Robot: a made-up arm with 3 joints.
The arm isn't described. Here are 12 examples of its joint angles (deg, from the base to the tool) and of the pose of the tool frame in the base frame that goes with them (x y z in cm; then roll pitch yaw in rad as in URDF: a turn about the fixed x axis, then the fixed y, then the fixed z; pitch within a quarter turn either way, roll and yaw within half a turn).
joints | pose
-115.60 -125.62 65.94 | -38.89 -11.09 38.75 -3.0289 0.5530 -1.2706
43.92 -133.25 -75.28 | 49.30 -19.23 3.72 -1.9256 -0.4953 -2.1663
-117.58 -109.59 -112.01 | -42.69 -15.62 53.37 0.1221 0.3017 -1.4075
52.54 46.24 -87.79 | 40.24 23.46 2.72 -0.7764 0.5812 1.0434
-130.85 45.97 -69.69 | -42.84 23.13 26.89 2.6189 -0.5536 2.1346
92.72 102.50 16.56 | 27.96 12.11 -13.09 1.9084 -0.2179 1.5603
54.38 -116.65 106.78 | 39.53 -11.36 -3.00 0.9686 -0.3732 -1.8552
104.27 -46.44 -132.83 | 3.20 4.40 -46.65 2.0565 0.7313 -1.8010
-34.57 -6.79 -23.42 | 27.73 14.22 71.15 -0.3275 -0.5985 -0.1436
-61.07 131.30 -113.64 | -9.09 -0.34 42.61 -2.9199 0.6158 1.9726
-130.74 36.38 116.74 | -45.35 13.82 38.93 -0.5011 -0.6561 2.2957
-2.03 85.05 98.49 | 35.38 14.77 39.48 1.6837 -0.0031 1.4845
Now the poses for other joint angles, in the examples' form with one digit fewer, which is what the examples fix.
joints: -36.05 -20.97 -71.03
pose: 31.7 14.0 71.1 -0.985 -0.582 -0.443
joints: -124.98 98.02 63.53
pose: -40.0 13.5 28.8 -1.077 0.115 1.490
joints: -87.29 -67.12 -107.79
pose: -18.3 -2.5 78.6 -0.362 -0.399 -1.551
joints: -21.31 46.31 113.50
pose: 34.2 14.7 51.4 1.706 -0.254 0.844
